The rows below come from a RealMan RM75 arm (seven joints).
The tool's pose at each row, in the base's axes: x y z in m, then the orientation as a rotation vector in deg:
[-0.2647, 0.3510, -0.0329, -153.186, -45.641, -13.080]
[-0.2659, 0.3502, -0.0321, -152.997, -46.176, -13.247]
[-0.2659, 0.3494, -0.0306, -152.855, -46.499, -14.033]
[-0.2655, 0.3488, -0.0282, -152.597, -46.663, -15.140]
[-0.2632, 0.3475, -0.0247, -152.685, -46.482, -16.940]
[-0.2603, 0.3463, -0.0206, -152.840, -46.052, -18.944]
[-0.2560, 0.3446, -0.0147, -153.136, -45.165, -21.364]
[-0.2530, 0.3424, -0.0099, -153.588, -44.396, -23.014]
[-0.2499, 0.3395, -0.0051, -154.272, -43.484, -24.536]
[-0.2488, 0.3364, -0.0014, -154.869, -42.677, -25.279]
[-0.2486, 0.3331, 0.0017, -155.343, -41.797, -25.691]
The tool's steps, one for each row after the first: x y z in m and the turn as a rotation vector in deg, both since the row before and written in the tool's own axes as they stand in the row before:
[-0.0012, -0.0003, -0.0011, 0.031, 0.061, -0.411]
[0.0000, 0.0002, -0.0017, -0.142, 0.483, -0.338]
[0.0006, 0.0000, -0.0024, -0.100, 0.753, -0.286]
[0.0022, 0.0014, -0.0035, -0.563, 1.150, -0.097]
[0.0030, 0.0015, -0.0039, -0.659, 1.297, 0.053]
[0.0045, 0.0023, -0.0055, -0.866, 1.588, 0.324]
[0.0030, 0.0023, -0.0048, -0.815, 1.021, 0.351]
[0.0029, 0.0030, -0.0049, -0.983, 0.879, 0.477]
[0.0008, 0.0023, -0.0043, -0.683, 0.400, 0.495]
[-0.0002, 0.0022, -0.0040, -0.464, 0.244, 0.578]

